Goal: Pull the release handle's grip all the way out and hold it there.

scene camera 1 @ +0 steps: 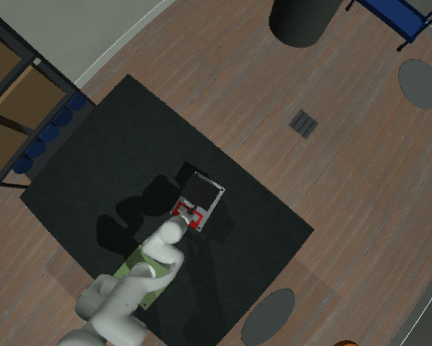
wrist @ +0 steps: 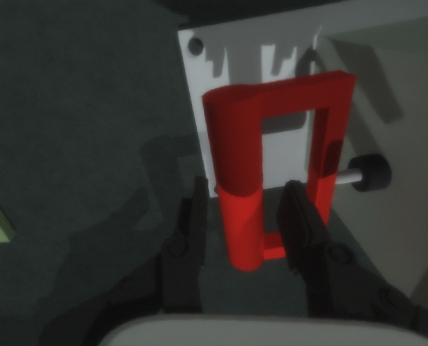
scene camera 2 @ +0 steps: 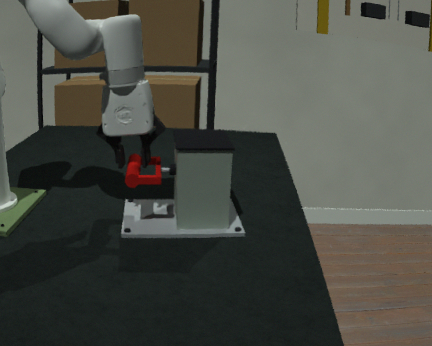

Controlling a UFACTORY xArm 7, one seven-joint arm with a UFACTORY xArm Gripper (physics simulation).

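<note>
The red release handle [scene camera 1: 199, 221] [scene camera 2: 132, 175] [wrist: 239, 150] is a rectangular loop with a thick round grip bar on its outer side. A short pale rod [scene camera 2: 166, 169] [wrist: 349, 176] joins it to a dark collar [wrist: 371, 172] on the pale upright box [scene camera 2: 204, 190], leaving a small gap between loop and box. My gripper [scene camera 2: 133, 161] [wrist: 244, 196] points down and is open, with one finger outside the grip bar and the other over the loop's opening. Gaps show between both fingers and the bar in the wrist view. The fingertips are small and partly hidden in scene camera 1.
The box has a dark top [scene camera 1: 201, 191] and stands on a white base plate [scene camera 2: 185, 233] [wrist: 197, 75], which lies below the handle. The dark mat [scene camera 1: 125, 130] [scene camera 2: 225, 295] lies under it. The arm's green mounting plate [scene camera 1: 152, 300] [scene camera 2: 25, 210] is nearby. A shelf rack [scene camera 2: 212, 95] with cardboard boxes stands behind.
</note>
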